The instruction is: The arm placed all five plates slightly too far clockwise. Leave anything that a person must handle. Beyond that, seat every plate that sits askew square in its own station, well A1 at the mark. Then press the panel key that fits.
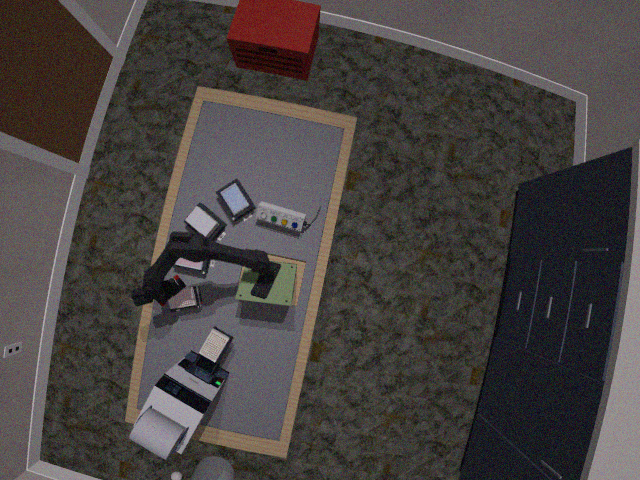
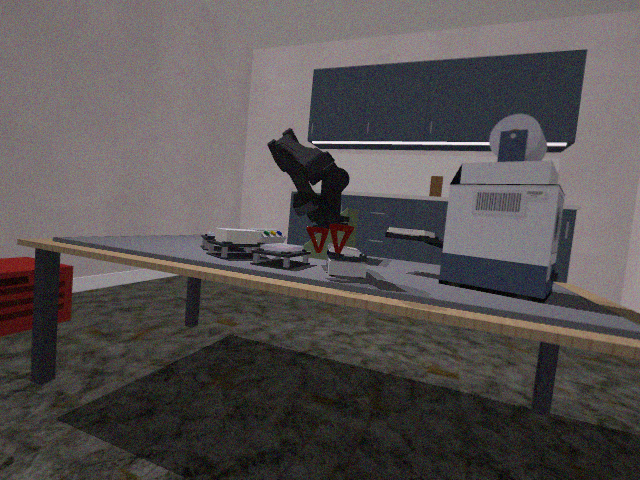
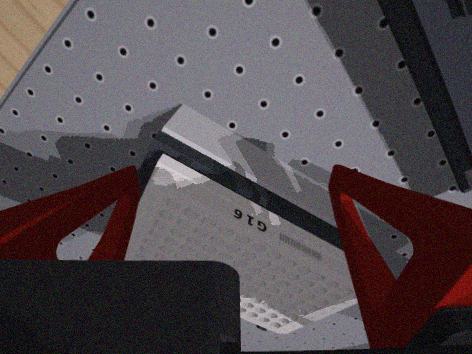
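My gripper (image 1: 171, 290) (image 2: 329, 252) (image 3: 234, 176) is open, its red fingers apart on either side of a pale well plate (image 1: 184, 298) (image 2: 351, 251) (image 3: 200, 215) marked G16. The plate lies on a dark-edged station; finger contact cannot be told. A pink plate (image 1: 190, 264) sits on the neighbouring station, partly under the arm. A white plate (image 1: 202, 221) and a bluish plate (image 1: 235, 199) sit on two more stations. A cream plate (image 1: 215, 344) (image 2: 410, 231) lies on the big instrument's tray. The white key panel (image 1: 281, 215) (image 2: 237, 235) has white, green, yellow and blue keys. Well A1 and the station marks cannot be made out.
The large white and dark instrument (image 1: 178, 397) (image 2: 504, 222) stands at one table end. The arm's green base plate (image 1: 286, 289) is on the table (image 1: 305, 361) beside the stations. A cable (image 1: 316, 219) leaves the panel. A red cabinet (image 1: 279, 25) (image 2: 64, 289) stands beyond the table's other end.
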